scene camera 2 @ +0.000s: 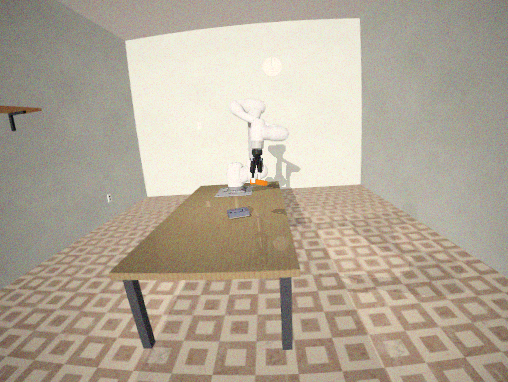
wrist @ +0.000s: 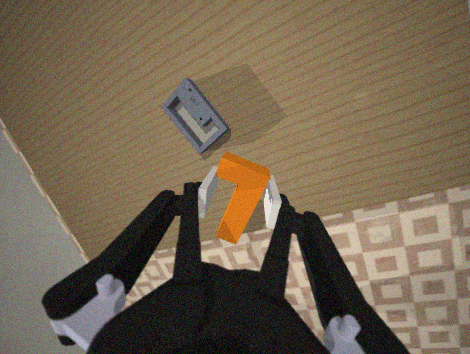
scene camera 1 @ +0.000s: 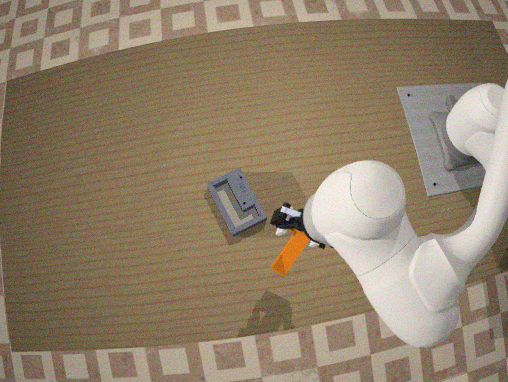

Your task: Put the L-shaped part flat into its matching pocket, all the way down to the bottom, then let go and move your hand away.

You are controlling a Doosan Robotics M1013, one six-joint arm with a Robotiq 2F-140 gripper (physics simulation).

Scene:
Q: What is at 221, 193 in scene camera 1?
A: A grey pocket block.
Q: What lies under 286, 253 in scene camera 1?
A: An orange L-shaped part.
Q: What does my gripper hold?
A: An orange L-shaped part.

